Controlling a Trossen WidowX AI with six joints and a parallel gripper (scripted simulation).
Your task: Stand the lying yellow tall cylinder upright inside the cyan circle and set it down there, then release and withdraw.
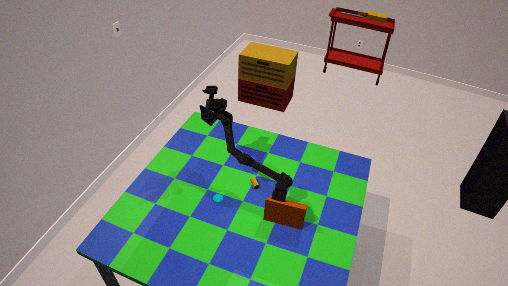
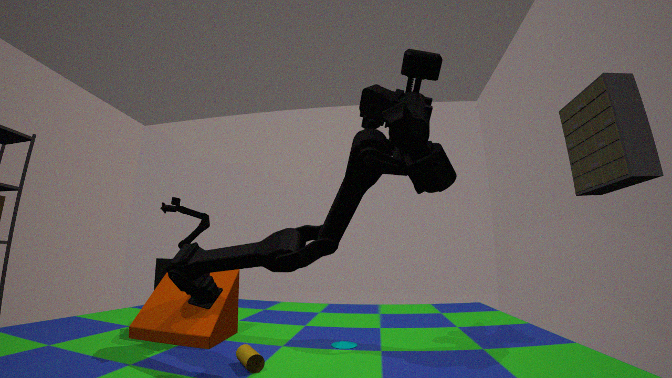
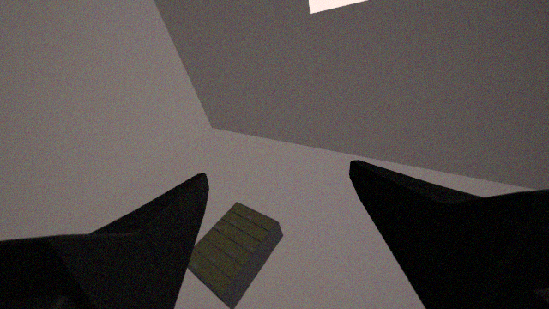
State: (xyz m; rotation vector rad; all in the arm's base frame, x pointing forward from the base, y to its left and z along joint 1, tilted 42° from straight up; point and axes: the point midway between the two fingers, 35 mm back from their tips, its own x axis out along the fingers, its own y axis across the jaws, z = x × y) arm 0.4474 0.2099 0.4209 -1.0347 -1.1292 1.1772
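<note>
Now: gripper tip 50 cm above the yellow tall cylinder, 31 cm past it and 3 cm to the left of it. From my gripper tip the other things lie so: cyan circle: 52 cm below, 17 cm behind, 16 cm to the left.
</note>
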